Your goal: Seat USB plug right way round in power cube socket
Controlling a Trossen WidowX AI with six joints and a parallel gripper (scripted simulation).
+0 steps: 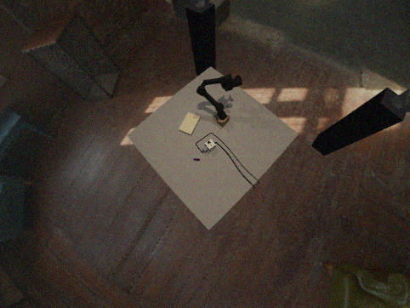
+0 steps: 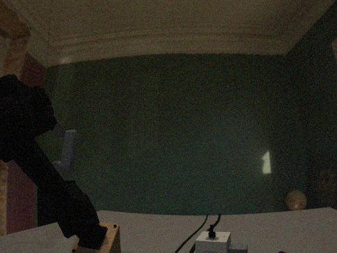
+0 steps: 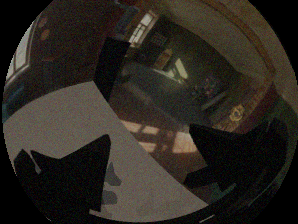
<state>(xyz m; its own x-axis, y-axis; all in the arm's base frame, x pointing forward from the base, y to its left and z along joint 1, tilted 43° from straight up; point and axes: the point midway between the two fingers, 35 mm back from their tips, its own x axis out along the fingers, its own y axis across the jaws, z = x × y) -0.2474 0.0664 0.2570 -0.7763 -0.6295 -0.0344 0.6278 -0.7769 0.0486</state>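
Now: gripper tip 57 cm short of the dark USB plug, 21 cm above it and 20 cm to the right of it. The rest, counted from my gripper tip: purple object: 76 cm ahead, 29 cm below, 21 cm to the left; tan sheet: 53 cm ahead, 29 cm below, 11 cm to the right.
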